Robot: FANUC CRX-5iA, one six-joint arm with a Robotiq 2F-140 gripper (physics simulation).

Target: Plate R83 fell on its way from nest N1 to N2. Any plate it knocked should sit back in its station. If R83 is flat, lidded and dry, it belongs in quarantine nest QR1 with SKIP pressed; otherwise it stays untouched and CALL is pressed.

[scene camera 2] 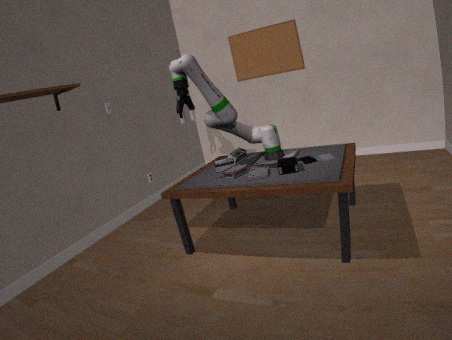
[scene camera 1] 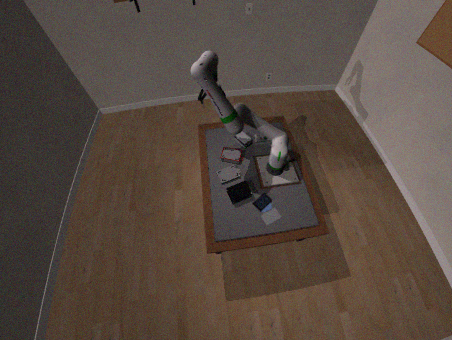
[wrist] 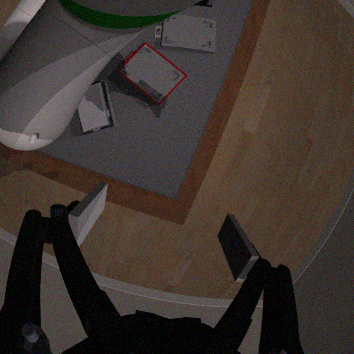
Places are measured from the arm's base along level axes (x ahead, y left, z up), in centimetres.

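Pixels of known places: gripper, between the fingertips: [scene camera 2: 188, 121] [scene camera 1: 212, 105] [wrist: 165, 211]; arm's base, origin of its link: [scene camera 2: 274, 157] [scene camera 1: 274, 168].
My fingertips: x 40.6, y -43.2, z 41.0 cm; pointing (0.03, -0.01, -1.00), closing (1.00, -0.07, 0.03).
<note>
For each thing: its top centre in the pictures, then the offset to it from my fingertips.
- red-rimmed nest, centre of its top: [wrist: 151, 71] [scene camera 2: 235, 167] [scene camera 1: 231, 153] dx -8.4, dy +21.6, dz -36.4 cm
- pale tray-like nest, centre of its top: [wrist: 189, 30] [scene camera 2: 258, 170] [scene camera 1: 228, 173] dx -0.7, dy +38.5, dz -38.1 cm
- dark-edged pale tray, centre of its top: [wrist: 89, 106] [scene camera 1: 243, 137] dx -23.4, dy +8.8, dz -34.1 cm
- black box, centre of its top: [scene camera 2: 287, 160] [scene camera 1: 239, 190] dx -4.5, dy +57.0, dz -34.8 cm
- dark blue pad, centre of its top: [scene camera 2: 307, 158] [scene camera 1: 262, 201] dx -19.4, dy +68.7, dz -39.6 cm
- pale sheet, centre of its top: [scene camera 2: 325, 156] [scene camera 1: 271, 216] dx -21.7, dy +81.3, dz -40.2 cm
My gripper [scene camera 1: 201, 96] [scene camera 2: 187, 118] [wrist: 165, 211] is open and empty, high above the floor beyond the table's corner. A red-rimmed nest [scene camera 1: 231, 162] [wrist: 173, 90] lies on the mat, with a pale surface inside its rim. A pale tray-like nest [scene camera 1: 229, 174] [scene camera 2: 259, 172] [wrist: 189, 34] with dark corner marks is beside it. A dark-edged pale tray [scene camera 1: 243, 138] [wrist: 95, 107] lies on the red nest's other side, partly in shadow. Labels are too small to read, so I cannot tell which is N1, N2 or QR1. Plate R83, SKIP and CALL cannot be made out.
A black box [scene camera 1: 239, 192] [scene camera 2: 288, 165], a dark blue pad [scene camera 1: 262, 202] [scene camera 2: 308, 160] and a pale sheet [scene camera 1: 271, 216] [scene camera 2: 325, 157] are farther along the table. The arm's base stands on a brown-edged white board [scene camera 1: 290, 181]. The arm's link covers part of the wrist view.
</note>
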